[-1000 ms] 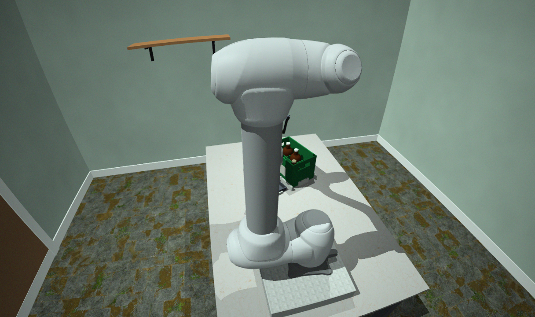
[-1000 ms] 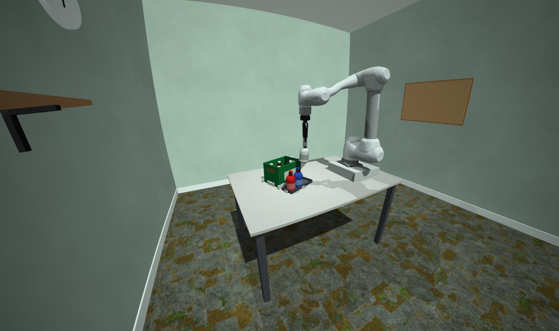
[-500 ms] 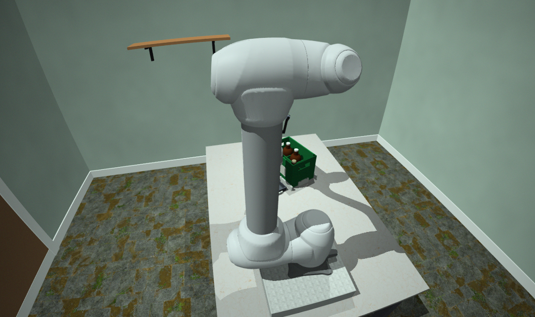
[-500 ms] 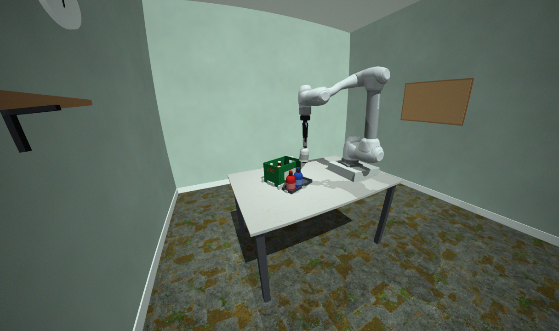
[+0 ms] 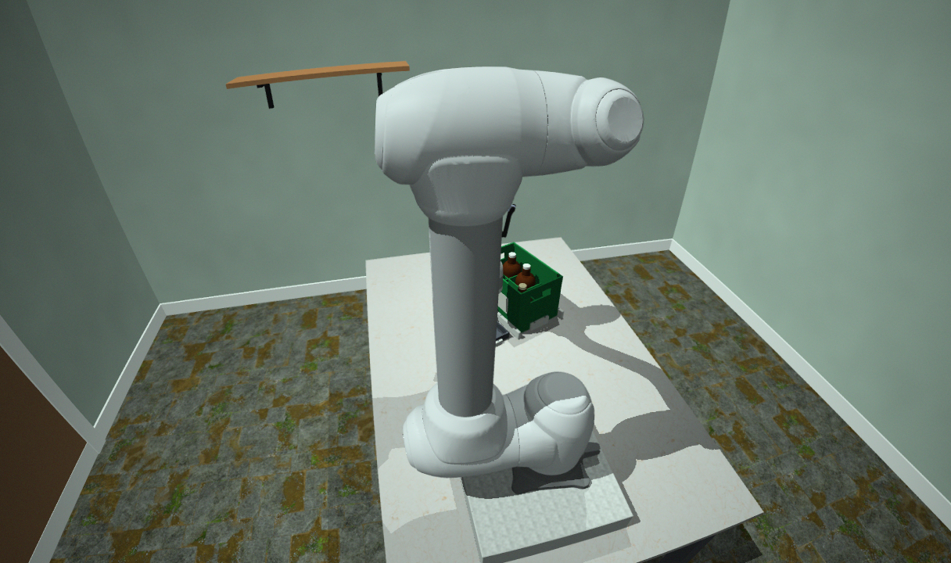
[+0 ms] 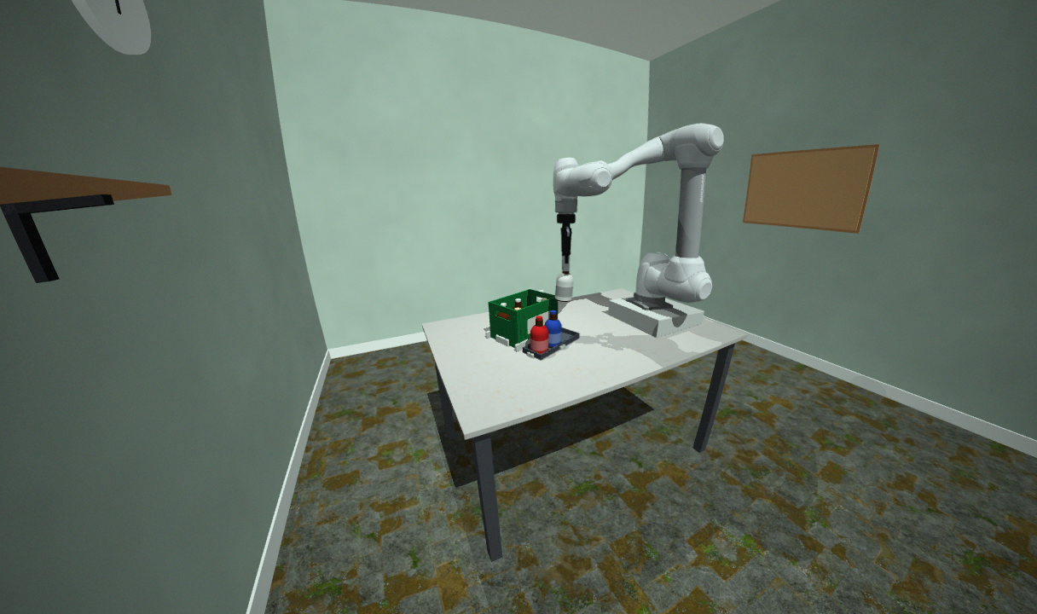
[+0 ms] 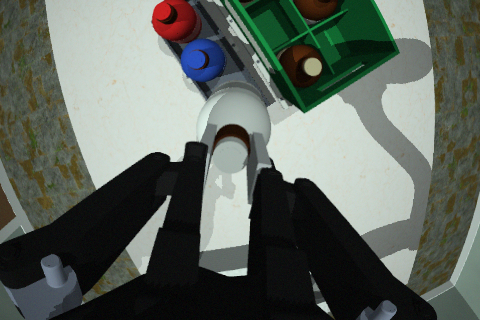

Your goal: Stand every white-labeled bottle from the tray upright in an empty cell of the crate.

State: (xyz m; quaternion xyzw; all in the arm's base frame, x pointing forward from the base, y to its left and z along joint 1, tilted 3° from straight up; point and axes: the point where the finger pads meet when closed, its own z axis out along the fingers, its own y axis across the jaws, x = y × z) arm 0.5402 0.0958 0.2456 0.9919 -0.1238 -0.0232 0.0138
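Right now my hand is 9 cm above the white-labeled bottle. The rest, counted from my hand: blue bottle (7 cm ahead, 5 cm to the left, 27 cm below); red bottle (15 cm ahead, 9 cm to the left, 27 cm below); green crate (16 cm ahead, 11 cm to the right, 27 cm below).
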